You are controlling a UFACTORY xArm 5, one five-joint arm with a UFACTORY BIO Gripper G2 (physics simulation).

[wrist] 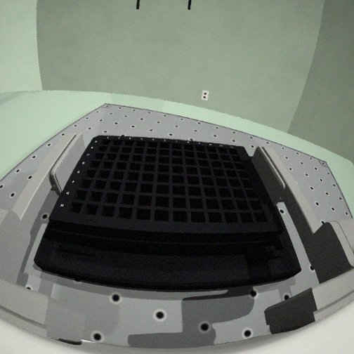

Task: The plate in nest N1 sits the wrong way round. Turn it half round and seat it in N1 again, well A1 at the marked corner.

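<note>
The black plate (pixel 167 178), with a grid of square wells, lies level between the fingers in the wrist view. Its row letters run down the left edge to H near the front, and small marks line the far edge, so the A1 corner is at the far left. My gripper (pixel 170 167) is shut on the plate, one pad at each short side. A black nest (pixel 167 272) is directly below, its front part showing beyond the plate's near edge. The plate is over or in it; whether it rests fully down is hidden. The nest's marked corner cannot be made out.
A grey perforated deck (pixel 131 311) lies under the nest and reaches out behind it, with small marks at its far corners. Pale green table surface surrounds the deck. Beyond is a green wall with a white outlet (pixel 205 95). Two thin dark bars show at the top edge.
</note>
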